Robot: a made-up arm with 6 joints. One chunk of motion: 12 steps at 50 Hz.
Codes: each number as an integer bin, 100 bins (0 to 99) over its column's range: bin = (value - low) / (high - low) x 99, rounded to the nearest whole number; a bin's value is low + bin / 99 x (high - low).
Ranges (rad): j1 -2.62..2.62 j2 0..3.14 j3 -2.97..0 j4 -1.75..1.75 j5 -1.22..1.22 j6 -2.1..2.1
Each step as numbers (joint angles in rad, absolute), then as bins.
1 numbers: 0.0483 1.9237 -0.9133 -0.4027 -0.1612 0.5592
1 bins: 50 61 69 38 43 63
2 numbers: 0.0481 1.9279 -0.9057 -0.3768 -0.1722 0.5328
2 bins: 50 61 69 39 43 62
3 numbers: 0.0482 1.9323 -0.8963 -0.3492 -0.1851 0.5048
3 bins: 50 61 69 40 42 61
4 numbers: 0.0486 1.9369 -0.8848 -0.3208 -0.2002 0.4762
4 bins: 50 61 70 40 41 61
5 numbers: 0.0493 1.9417 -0.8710 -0.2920 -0.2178 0.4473
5 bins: 50 61 70 41 41 60
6 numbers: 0.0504 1.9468 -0.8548 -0.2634 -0.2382 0.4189
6 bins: 50 61 71 42 40 59
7 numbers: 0.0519 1.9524 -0.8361 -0.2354 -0.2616 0.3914
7 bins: 50 62 71 43 39 59
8 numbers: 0.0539 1.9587 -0.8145 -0.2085 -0.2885 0.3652
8 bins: 51 62 72 44 38 58
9 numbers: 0.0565 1.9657 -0.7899 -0.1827 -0.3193 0.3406
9 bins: 51 62 73 44 37 58
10 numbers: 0.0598 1.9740 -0.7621 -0.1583 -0.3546 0.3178
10 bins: 51 62 74 45 35 57
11 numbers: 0.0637 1.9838 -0.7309 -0.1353 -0.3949 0.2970
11 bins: 51 63 75 46 33 57
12 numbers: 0.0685 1.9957 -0.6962 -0.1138 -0.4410 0.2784
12 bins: 51 63 76 46 32 56
